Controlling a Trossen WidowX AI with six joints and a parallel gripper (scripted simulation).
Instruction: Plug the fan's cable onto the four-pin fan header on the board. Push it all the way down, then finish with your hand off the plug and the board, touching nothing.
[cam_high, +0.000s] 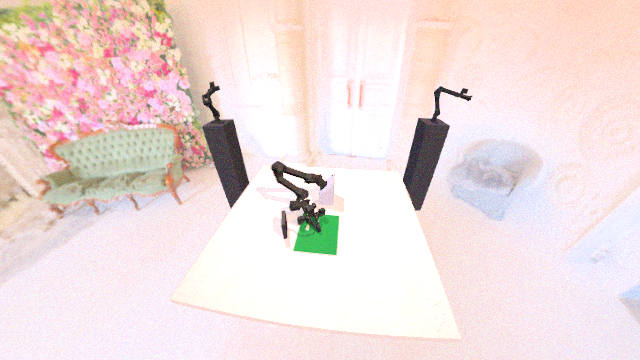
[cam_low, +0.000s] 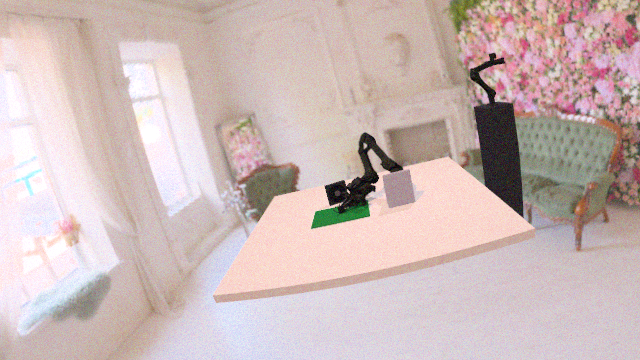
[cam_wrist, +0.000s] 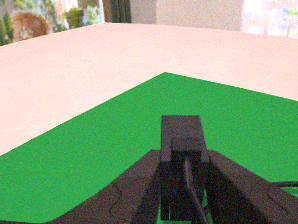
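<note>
My gripper tip is 1 cm above the dark fan plug. From my gripper tip the other things lie so: green board 1 cm ahead, 5 cm below; then black fan 1 cm ahead, 19 cm to the right, 2 cm above.
</note>
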